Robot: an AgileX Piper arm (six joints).
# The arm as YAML. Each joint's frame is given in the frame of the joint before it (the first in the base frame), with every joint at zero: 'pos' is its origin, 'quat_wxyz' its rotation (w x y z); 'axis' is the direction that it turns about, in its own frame. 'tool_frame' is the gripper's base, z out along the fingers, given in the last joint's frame.
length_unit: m
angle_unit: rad
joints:
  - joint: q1
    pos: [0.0, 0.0, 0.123]
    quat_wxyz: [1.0, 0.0, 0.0, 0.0]
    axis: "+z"
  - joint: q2
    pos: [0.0, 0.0, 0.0]
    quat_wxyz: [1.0, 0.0, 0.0, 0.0]
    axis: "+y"
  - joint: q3
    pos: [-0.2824, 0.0, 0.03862]
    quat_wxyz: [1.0, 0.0, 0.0, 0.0]
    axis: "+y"
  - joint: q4
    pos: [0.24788, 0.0, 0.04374]
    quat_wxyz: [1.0, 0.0, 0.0, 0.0]
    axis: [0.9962, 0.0, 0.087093]
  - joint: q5
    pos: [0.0, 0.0, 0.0]
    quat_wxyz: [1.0, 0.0, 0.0, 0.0]
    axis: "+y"
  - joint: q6
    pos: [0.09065, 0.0, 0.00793]
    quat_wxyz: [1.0, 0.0, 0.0, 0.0]
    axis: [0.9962, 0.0, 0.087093]
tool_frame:
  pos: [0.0, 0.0, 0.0]
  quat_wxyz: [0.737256, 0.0, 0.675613, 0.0]
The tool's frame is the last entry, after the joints.
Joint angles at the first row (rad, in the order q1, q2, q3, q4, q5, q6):
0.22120, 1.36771, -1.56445, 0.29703, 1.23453, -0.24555
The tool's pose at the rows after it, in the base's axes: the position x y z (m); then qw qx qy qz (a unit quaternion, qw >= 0):
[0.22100 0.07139 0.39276 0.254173 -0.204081 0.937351 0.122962]
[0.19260 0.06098 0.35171 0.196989 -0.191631 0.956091 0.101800]
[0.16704 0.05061 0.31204 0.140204 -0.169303 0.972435 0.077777]
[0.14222 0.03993 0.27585 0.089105 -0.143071 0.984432 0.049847]
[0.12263 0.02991 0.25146 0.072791 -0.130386 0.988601 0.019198]
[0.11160 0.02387 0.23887 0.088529 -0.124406 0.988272 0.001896]
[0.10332 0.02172 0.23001 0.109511 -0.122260 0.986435 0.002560]
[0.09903 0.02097 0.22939 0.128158 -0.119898 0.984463 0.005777]
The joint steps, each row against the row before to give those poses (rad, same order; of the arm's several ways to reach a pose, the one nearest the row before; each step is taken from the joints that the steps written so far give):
0.00000, -0.13038, 0.23334, -0.04808, -0.00001, 0.01792
-0.00003, -0.09758, 0.21427, -0.04683, 0.00001, 0.02512
0.00005, -0.07570, 0.18889, -0.05343, -0.00001, 0.05017
-0.00006, -0.06544, 0.16913, -0.05820, -0.00114, 0.06280
-0.00001, -0.06512, 0.12555, -0.06367, -0.02409, 0.04081
0.00004, -0.05681, 0.07607, -0.04114, -0.04758, 0.02401
-0.00002, -0.05069, 0.05734, -0.00375, -0.04871, 0.00547
0.00008, -0.03628, 0.01768, 0.00232, -0.01940, 0.00354

